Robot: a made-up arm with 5 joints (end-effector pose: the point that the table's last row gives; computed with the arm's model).
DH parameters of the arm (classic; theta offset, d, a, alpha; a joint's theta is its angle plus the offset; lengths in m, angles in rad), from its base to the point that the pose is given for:
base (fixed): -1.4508 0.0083 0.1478 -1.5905
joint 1: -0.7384 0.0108 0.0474 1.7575
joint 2: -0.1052 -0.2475 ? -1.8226
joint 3: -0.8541 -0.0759 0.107 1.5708
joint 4: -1.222 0 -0.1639 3.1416
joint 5: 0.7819 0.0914 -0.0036 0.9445
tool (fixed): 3.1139 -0.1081 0 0
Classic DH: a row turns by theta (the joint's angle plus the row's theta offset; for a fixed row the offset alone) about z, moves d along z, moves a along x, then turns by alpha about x.
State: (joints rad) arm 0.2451 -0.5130 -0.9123 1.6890 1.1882
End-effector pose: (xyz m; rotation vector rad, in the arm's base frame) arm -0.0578 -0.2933 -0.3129 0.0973 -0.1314 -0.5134
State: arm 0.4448 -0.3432 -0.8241 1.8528 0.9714
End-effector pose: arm -0.1215 -0.2231 -0.3144 0.3779 0.3312 -0.5377
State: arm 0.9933 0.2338 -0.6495 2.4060 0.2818
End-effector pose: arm -0.2299 -0.2222 -0.1764 0.4260 1.8373 -0.1468
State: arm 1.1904 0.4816 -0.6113 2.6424 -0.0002
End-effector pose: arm -0.1910 -0.2789 -0.1395 0.0164 2.2789 0.0785
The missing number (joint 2, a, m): -0.0247
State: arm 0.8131 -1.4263 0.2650 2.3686 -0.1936
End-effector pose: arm -0.0456 0.0951 -0.1339 2.3807 1.1947 0.0581
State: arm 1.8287 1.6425 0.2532 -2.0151 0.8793
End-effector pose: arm 0.3176 -0.1717 -0.1016 -1.7045 1.6932 1.1947
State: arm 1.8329 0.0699 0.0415 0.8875 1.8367
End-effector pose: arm 0.0998 0.1396 -0.1390 2.0225 -1.1692 -1.0101
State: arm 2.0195 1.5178 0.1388 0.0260 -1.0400
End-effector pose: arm 0.0254 0.1270 -0.1006 1.2973 0.8580 1.9350
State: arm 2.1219 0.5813 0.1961 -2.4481 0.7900
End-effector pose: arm 0.0062 -0.1810 -0.3301 0.0075 2.0272 2.1564
